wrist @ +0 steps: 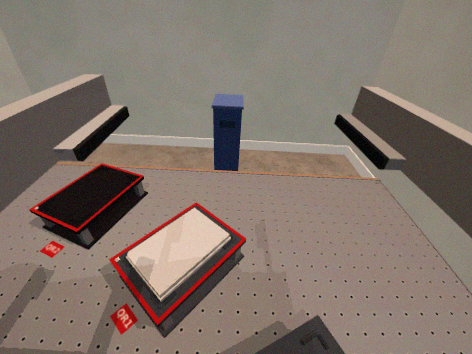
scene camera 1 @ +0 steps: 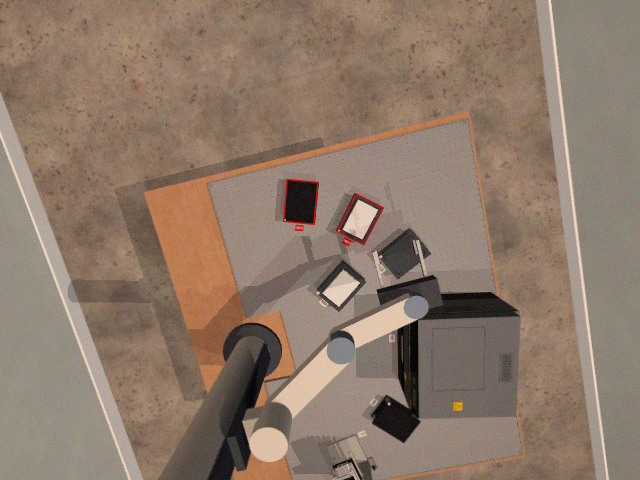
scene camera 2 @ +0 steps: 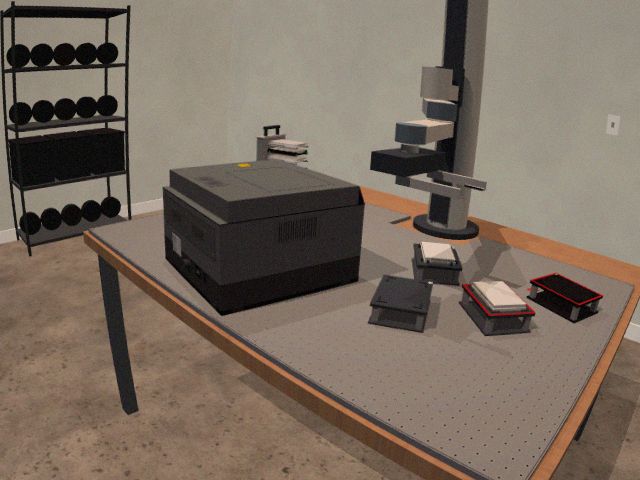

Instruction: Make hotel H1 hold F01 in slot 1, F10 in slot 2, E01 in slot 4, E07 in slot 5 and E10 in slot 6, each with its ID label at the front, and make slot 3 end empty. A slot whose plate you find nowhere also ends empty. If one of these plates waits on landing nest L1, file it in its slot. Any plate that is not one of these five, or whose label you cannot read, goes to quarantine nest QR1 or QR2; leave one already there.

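My gripper (scene camera 1: 395, 246) (scene camera 2: 471, 187) (wrist: 234, 99) is open and empty, high above dark bare nest L1 (scene camera 1: 401, 259) (scene camera 2: 402, 293) (wrist: 300, 341). Red-rimmed nest QR1 (scene camera 1: 357, 196) (scene camera 2: 509, 313) (wrist: 167, 309) bears a cream plate (scene camera 1: 361, 219) (scene camera 2: 497, 295) (wrist: 177, 252) whose ID is not visible. Red-rimmed nest QR2 (scene camera 1: 300, 201) (scene camera 2: 566, 288) (wrist: 90, 197) is bare. Another cream plate (scene camera 1: 340, 289) (scene camera 2: 437, 251) sits on a dark nest (scene camera 1: 343, 267) (scene camera 2: 438, 267); its ID is not readable. Hotel H1 (scene camera 2: 263, 149) holds several plates (scene camera 2: 289, 144) behind the instrument; its slots cannot be told apart.
A large grey instrument (scene camera 1: 458, 359) (scene camera 2: 289, 222) stands beside the nests. A black nest (scene camera 1: 395, 419) stands near the hotel's end of the table. The arm's column (scene camera 2: 467, 113) rises at the wooden edge. A blue bin (wrist: 227, 135) stands beyond the table.
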